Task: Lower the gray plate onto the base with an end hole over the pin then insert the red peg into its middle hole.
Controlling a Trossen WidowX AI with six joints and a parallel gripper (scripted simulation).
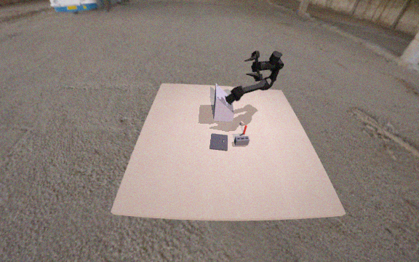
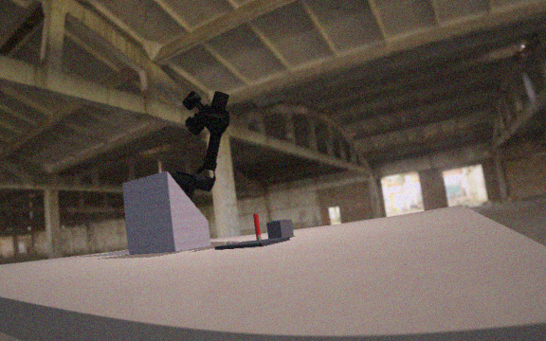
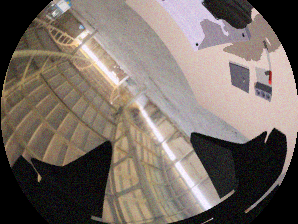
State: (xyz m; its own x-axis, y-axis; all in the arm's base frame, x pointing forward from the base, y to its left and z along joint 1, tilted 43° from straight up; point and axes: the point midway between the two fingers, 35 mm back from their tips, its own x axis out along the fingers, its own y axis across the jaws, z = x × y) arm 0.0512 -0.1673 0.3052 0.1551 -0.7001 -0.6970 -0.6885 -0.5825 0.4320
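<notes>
Right now my gripper tip is 240 mm short of the gray plate, 10 mm to the left of it and 410 mm above it. From my gripper tip the other things lie so: dark flat base 230 mm ahead, 150 mm to the right, 440 mm below; red peg 160 mm ahead, 40 mm to the left, 410 mm below.
</notes>
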